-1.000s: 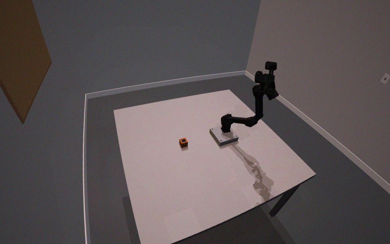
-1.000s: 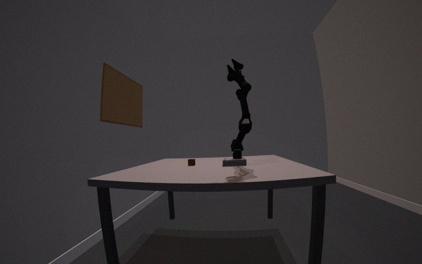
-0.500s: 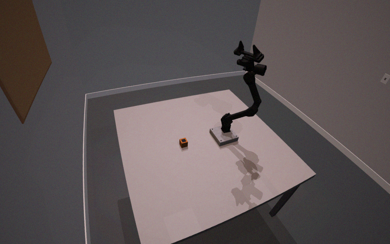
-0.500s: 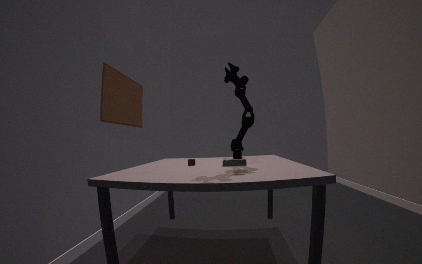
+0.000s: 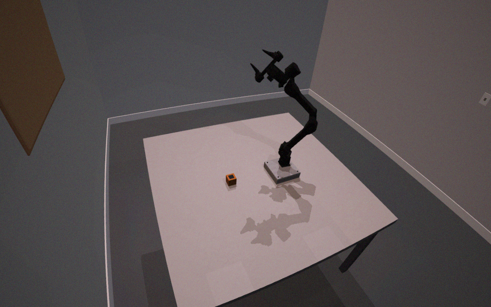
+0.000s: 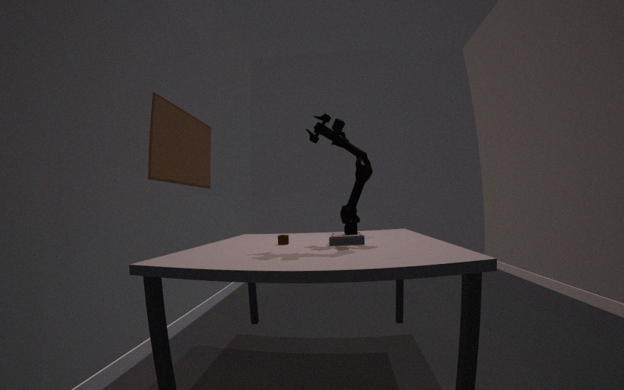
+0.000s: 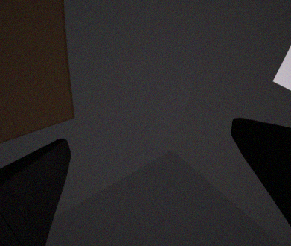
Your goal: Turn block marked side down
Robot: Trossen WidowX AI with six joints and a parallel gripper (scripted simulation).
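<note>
Right now my gripper tip is 68 cm above the orange block, 15 cm short of it and 14 cm to the right of it.
</note>
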